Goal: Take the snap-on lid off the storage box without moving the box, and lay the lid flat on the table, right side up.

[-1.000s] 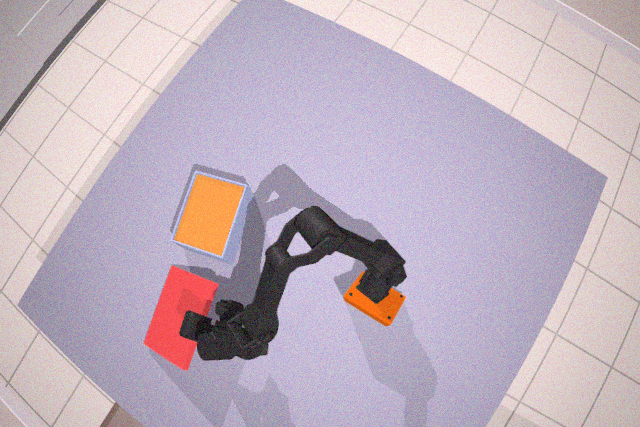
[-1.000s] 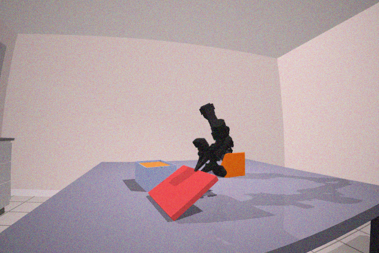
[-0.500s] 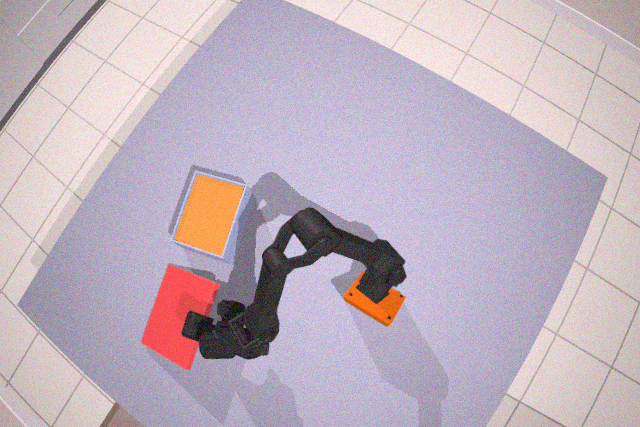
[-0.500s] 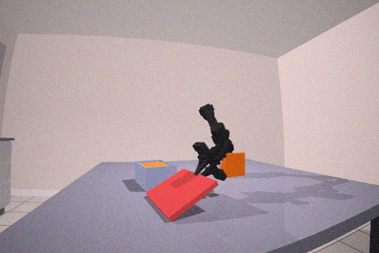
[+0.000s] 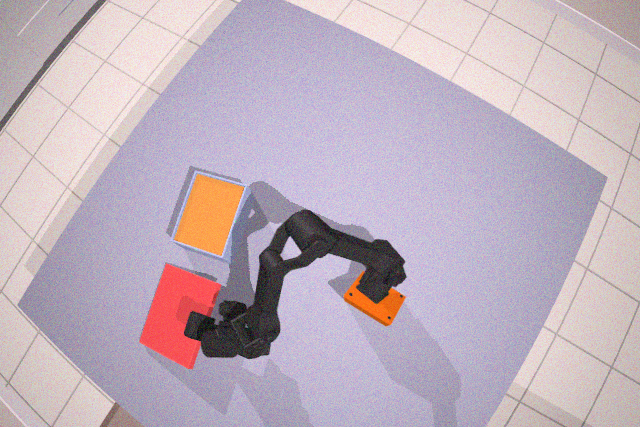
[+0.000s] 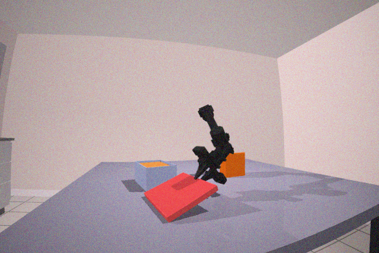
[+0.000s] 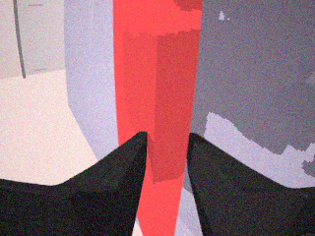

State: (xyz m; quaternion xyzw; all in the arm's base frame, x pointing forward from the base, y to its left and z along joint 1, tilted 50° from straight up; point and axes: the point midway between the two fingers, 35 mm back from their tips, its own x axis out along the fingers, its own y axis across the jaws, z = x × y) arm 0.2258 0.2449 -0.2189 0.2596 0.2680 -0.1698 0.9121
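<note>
My gripper tip is now 7 cm short of the red lid, 3 cm to the right of it and 3 cm above it. Also, from my gripper tip: grey-blue storage box 22 cm to the right, 17 cm ahead, 2 cm below.
</note>
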